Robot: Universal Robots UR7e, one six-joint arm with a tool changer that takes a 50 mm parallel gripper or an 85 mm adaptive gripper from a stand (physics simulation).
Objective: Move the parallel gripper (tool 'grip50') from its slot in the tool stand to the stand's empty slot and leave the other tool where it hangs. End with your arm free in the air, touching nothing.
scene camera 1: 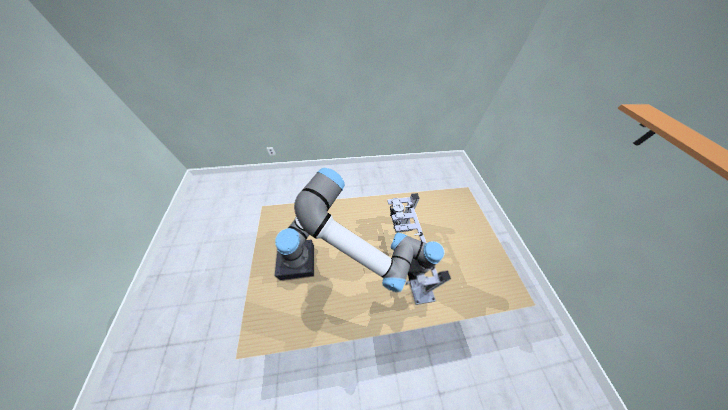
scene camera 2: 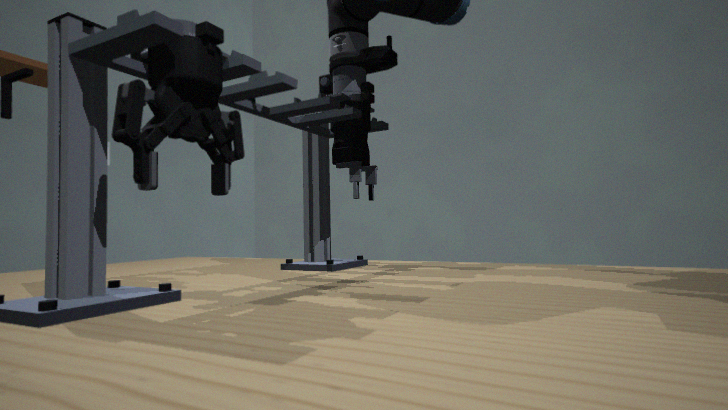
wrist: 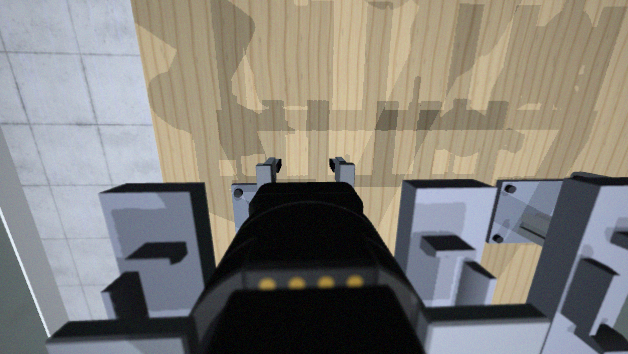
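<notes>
The parallel gripper is attached to the arm's wrist and points down. Its two fingers stand apart with nothing between them. In scene camera 1 the wrist hides it. Its black body is between two prongs, a left prong and a right prong, at one end of the tool stand. Whether it rests on them cannot be told. The light side plates of the tool show at the bottom of the wrist view, nearer the camera than these prongs. The adaptive gripper hangs in the slot at the stand's other end.
Another prong of the stand is close on the right in the wrist view. The stand's far post rises behind the parallel gripper. The arm's base is on the wooden table. A wall shelf is at the right.
</notes>
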